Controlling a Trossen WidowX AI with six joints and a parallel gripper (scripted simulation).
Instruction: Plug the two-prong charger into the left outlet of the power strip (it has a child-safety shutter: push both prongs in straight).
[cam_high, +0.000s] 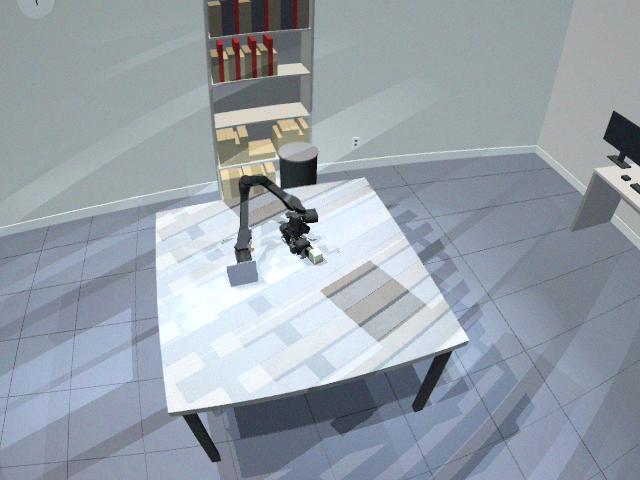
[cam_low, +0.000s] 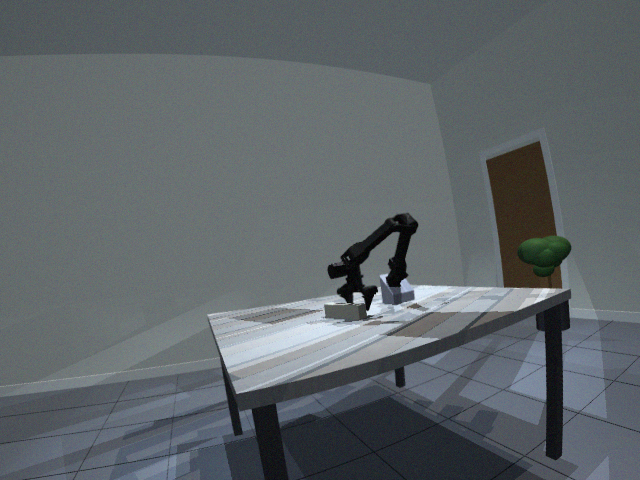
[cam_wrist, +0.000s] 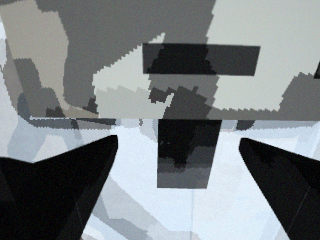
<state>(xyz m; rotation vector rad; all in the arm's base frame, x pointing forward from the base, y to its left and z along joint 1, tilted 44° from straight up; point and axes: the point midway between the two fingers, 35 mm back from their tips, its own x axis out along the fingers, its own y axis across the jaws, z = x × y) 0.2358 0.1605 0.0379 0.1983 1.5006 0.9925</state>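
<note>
My gripper tip is 20 mm short of the black two-prong charger, 10 mm to the right of it and 10 mm below it.
</note>
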